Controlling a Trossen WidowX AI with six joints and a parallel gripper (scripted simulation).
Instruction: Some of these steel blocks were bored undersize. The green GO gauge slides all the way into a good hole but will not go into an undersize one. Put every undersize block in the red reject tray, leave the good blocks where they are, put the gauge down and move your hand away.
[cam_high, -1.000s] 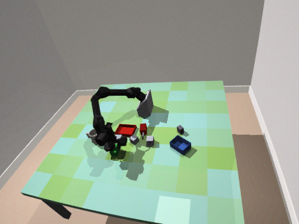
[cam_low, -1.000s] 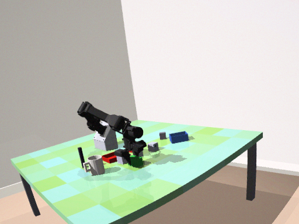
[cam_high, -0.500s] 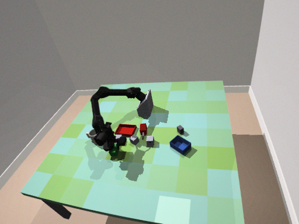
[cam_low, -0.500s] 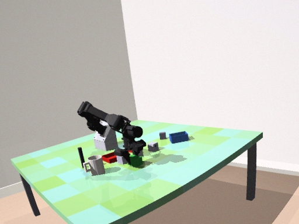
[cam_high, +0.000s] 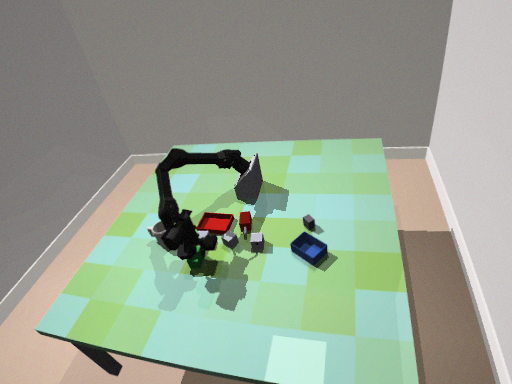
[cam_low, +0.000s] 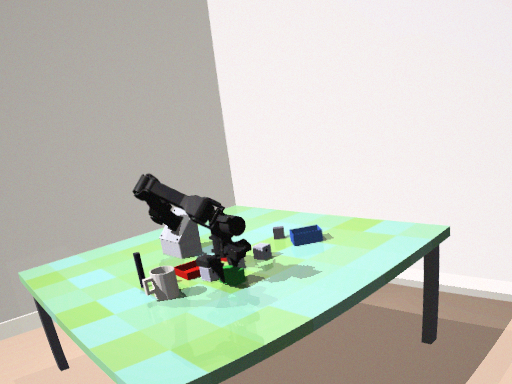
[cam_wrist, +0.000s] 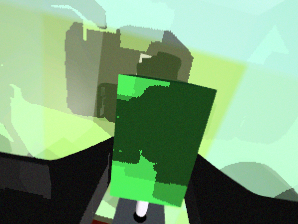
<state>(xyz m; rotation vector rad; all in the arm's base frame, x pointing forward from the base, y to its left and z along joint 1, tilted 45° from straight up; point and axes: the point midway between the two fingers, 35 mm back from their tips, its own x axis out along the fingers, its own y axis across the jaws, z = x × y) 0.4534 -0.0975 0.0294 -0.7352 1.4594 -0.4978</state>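
My gripper tip is 2 cm below the green GO gauge and 1 cm past it. Round my gripper tip: steel block: 22 cm to the left, 10 cm behind, 1 cm above; mug: 20 cm to the right, 7 cm behind, 2 cm above; red reject tray: 19 cm behind.
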